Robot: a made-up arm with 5 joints.
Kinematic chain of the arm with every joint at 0, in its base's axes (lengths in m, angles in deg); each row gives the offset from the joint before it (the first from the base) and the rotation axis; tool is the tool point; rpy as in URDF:
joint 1: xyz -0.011 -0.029 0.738 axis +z
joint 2: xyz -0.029 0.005 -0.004 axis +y
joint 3: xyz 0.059 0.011 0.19 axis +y
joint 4: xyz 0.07 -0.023 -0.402 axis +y
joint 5: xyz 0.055 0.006 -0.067 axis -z
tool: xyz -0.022 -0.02 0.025 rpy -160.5 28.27 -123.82
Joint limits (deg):
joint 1: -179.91..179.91
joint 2: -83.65..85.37
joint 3: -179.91..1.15
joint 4: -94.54..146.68
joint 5: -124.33..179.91
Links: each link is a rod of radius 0.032 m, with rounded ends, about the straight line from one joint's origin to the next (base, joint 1, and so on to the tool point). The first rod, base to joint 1, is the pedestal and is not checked.
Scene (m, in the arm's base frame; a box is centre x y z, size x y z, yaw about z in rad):
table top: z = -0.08
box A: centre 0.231 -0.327 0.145 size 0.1 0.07 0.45 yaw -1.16
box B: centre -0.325 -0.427 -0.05 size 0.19 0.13 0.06 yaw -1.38
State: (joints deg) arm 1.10 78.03 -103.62 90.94 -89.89
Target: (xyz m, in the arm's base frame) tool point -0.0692 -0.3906 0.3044
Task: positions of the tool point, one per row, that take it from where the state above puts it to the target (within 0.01 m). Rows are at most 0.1 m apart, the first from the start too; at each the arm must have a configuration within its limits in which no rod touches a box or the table.
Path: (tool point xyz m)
1: 0.3824 -0.1293 0.3474
2: 0.3518 -0.2095 0.3978
3: 0.2996 -0.2775 0.4476
4: 0.2310 -0.3270 0.4955
5: 0.1659 -0.3747 0.4488
6: 0.0897 -0.4026 0.4008
7: 0.0089 -0.4082 0.3524
8: -0.0692 -0.3906 0.3044

